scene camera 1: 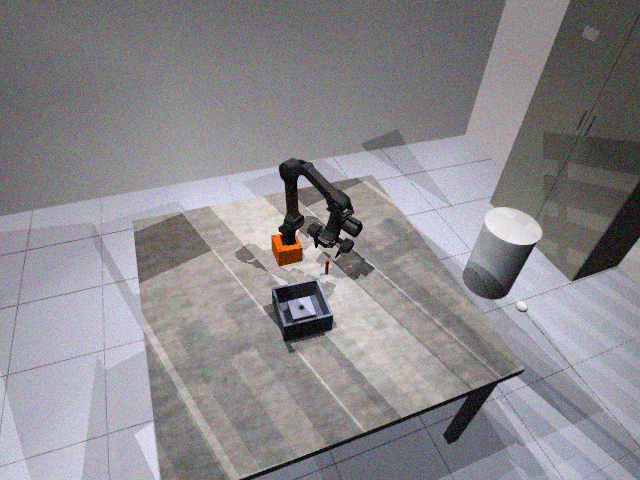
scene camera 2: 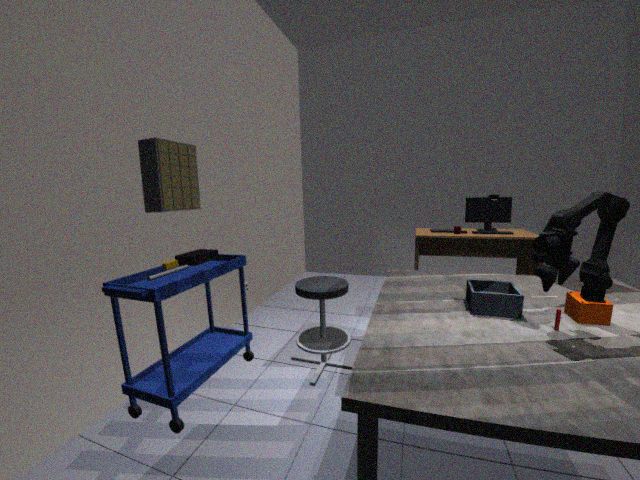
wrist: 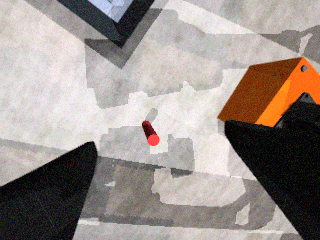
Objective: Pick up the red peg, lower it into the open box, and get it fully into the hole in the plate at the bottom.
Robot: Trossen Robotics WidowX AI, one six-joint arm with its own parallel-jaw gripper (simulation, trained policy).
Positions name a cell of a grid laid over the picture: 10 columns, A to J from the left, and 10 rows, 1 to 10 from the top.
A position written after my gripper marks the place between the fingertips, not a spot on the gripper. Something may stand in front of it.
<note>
I see my gripper (scene camera 2: I7).
My gripper is seen too in scene camera 1 (scene camera 1: F6) and in the wrist view (wrist: F6).
</note>
